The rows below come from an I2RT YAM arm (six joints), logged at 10 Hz.
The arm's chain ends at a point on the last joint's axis. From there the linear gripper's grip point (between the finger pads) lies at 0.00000 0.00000 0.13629 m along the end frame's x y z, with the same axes.
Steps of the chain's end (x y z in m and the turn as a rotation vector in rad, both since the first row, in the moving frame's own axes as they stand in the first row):
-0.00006, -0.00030, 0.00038, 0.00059, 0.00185, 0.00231
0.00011, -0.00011, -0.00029, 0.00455, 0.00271, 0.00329
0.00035, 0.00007, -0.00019, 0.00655, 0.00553, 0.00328
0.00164, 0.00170, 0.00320, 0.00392, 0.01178, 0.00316
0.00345, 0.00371, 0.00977, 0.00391, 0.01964, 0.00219
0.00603, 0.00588, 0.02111, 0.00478, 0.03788, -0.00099
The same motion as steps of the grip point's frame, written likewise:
0.00019, -0.00038, 0.00038, 0.00059, 0.00185, 0.00231
0.00048, -0.00073, -0.00029, 0.00455, 0.00271, 0.00329
0.00111, -0.00082, -0.00020, 0.00655, 0.00553, 0.00328
0.00325, 0.00117, 0.00319, 0.00392, 0.01178, 0.00316
0.00613, 0.00318, 0.00974, 0.00391, 0.01964, 0.00219
0.01119, 0.00523, 0.02101, 0.00478, 0.03788, -0.00099

